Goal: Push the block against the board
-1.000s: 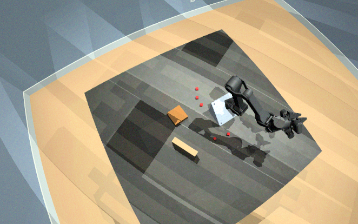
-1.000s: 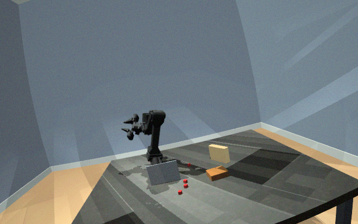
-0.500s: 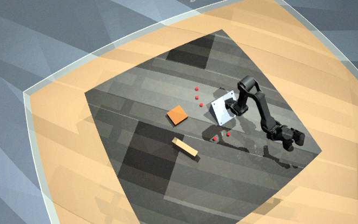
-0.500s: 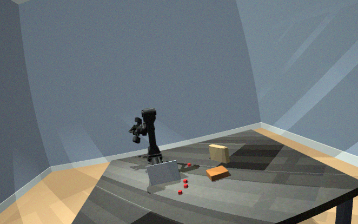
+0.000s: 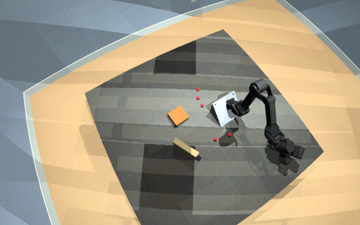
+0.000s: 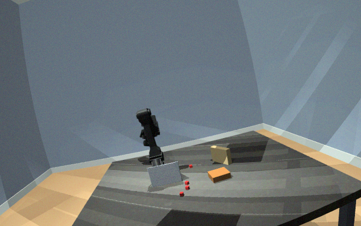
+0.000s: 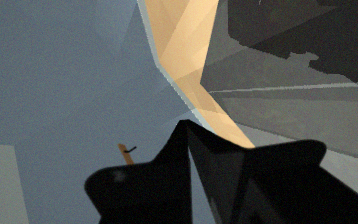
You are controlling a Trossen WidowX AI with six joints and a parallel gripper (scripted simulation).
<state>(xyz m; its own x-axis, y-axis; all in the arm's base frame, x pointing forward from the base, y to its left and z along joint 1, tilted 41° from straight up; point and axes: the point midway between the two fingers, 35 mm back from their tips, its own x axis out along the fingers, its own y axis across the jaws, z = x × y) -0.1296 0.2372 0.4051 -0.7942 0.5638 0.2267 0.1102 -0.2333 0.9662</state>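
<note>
Right now the cream board is 550 mm ahead of my gripper tip, 330 mm to the right of it and 150 mm below it. The rest, counted from my gripper tip: orange square block: 500 mm ahead, 550 mm to the right, 190 mm below.
</note>
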